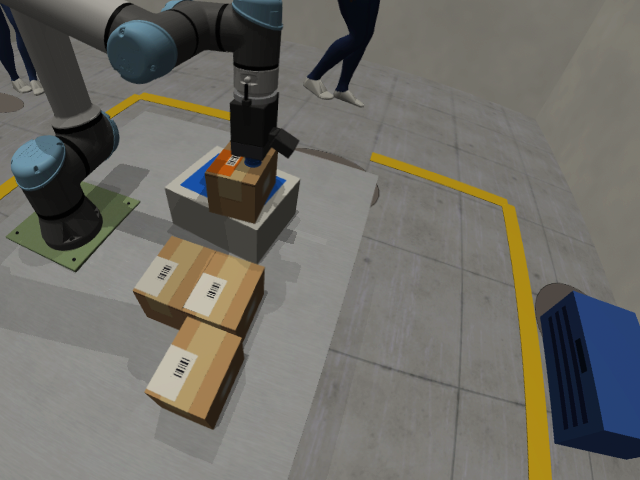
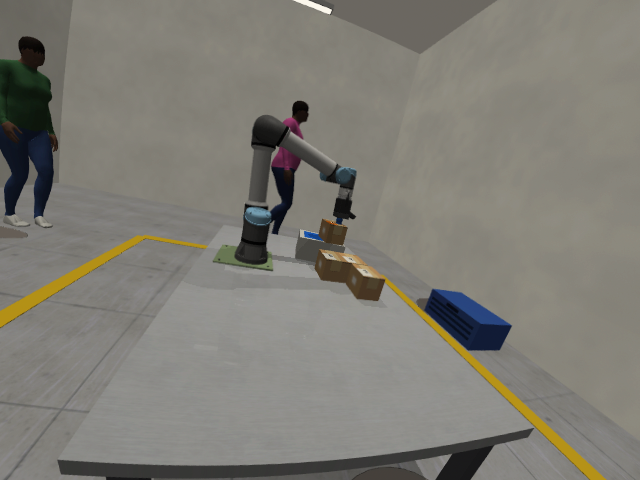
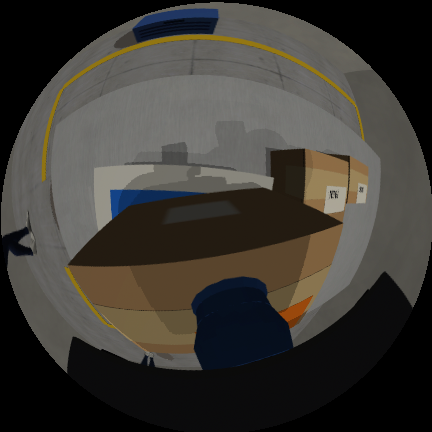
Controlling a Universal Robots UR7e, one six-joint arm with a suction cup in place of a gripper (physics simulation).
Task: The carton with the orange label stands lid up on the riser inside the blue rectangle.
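Places are measured from the arm's base along level axes (x down, y ahead, z right), in centimetres.
Pixels of known places: hand at its tool point: (image 1: 254,167) (image 3: 226,281); arm's base at its link origin: (image 1: 73,227) (image 2: 251,258).
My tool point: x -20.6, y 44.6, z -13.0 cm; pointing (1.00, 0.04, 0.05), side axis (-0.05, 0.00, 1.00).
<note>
For each thing: its top centre in the pictures, then the offset to it from my tool point. Level surfaces: height alone.
- carton with the orange label, top centre: (image 3: 221,327) (image 1: 243,158) (image 2: 334,222) dx -1.3, dy -2.5, dz -0.7 cm
- grey riser at its top centre: (image 3: 176,273) (image 1: 233,182) (image 2: 321,237) dx +9.1, dy -6.5, dz -4.5 cm
- blue rectangle at its top centre: (image 3: 176,273) (image 1: 233,182) (image 2: 321,237) dx +9.1, dy -6.5, dz -4.5 cm
- table at its surface level: dx +21.1 cm
The carton with the orange label (image 1: 232,195) (image 2: 332,232) (image 3: 150,280) hangs upright, lid up, from my suction gripper (image 1: 252,161) (image 2: 339,220) (image 3: 242,320); the cup is on its top beside the orange label (image 1: 219,163). The carton is low over the front part of the grey riser (image 1: 206,219) (image 2: 310,251) (image 3: 102,185). The blue rectangle (image 1: 193,181) (image 2: 311,236) (image 3: 119,199) on the riser's top shows at the carton's sides and is partly hidden by it. The carton reaches past the rectangle's front. Whether its underside touches the riser cannot be told.
Three white-labelled cartons (image 1: 178,250) (image 1: 240,279) (image 1: 214,351) stand on the table (image 1: 77,403) (image 2: 258,361) in front of the riser, two side by side. The arm's green base plate (image 1: 116,201) is to the left. A blue cabinet (image 1: 604,361) (image 2: 467,315) and people stand beyond the table.
</note>
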